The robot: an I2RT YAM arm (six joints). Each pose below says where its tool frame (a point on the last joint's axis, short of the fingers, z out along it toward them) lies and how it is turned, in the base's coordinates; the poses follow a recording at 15 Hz.
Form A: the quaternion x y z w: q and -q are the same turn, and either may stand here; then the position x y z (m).
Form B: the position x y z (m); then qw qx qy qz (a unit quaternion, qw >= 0). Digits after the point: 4 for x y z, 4 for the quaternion.
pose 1, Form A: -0.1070 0.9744 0.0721 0.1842 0.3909 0.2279 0.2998
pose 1, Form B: 0.3909 0.2279 0.2998 0.1842 -0.1070 0.9744 0.0721
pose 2, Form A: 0.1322 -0.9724 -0.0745 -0.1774 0.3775 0.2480 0.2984
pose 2, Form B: 0.3775 0.2480 0.2984 0.1774 -0.1322 0.9724 0.0745
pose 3, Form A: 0.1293 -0.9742 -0.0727 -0.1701 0.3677 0.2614 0.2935
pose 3, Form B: 0.3677 0.2614 0.2935 0.1701 -0.1293 0.9742 0.0727
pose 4, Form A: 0.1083 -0.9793 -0.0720 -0.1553 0.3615 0.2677 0.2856
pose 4, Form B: 0.3615 0.2677 0.2856 0.1553 -0.1083 0.9793 0.0720
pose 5, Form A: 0.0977 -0.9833 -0.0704 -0.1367 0.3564 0.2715 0.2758
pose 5, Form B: 0.3564 0.2715 0.2758 0.1367 -0.0977 0.9833 0.0704
